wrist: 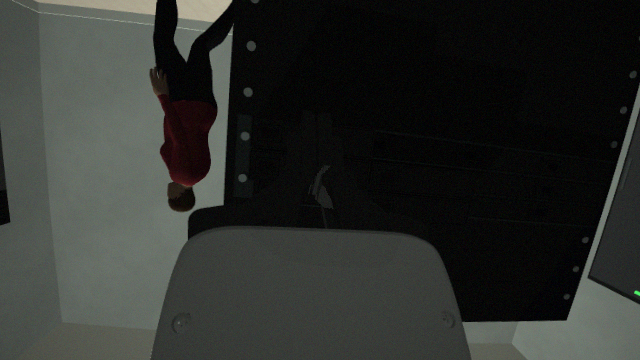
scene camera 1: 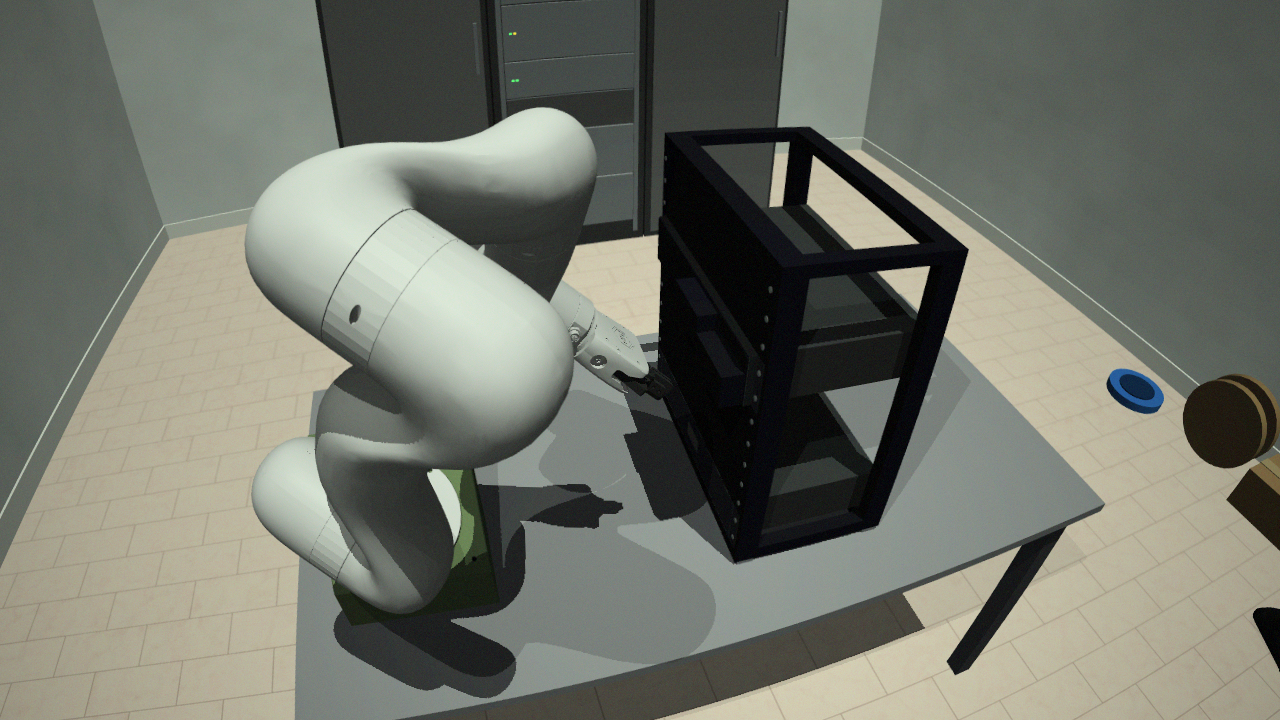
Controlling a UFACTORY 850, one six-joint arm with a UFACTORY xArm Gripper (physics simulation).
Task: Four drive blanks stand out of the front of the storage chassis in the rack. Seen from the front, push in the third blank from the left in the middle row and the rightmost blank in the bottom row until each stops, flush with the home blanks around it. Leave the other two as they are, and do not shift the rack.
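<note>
The dark rack stands upright on the table. In the scene view two dark blocks, an upper one and a lower one, stand out of its shadowed front; which blanks they are cannot be told. In the wrist view the front is nearly black, and rows and single blanks cannot be made out. My gripper is shut and empty. Its tips are close to the rack's front, lower than the protruding blocks in the scene view; whether they touch anything is hidden in the dark.
The grey table carries the rack and the arm's green base plate. Dark cabinets stand behind. A person in red shows upside down in the wrist view, beyond the rack. A blue ring is at the far right.
</note>
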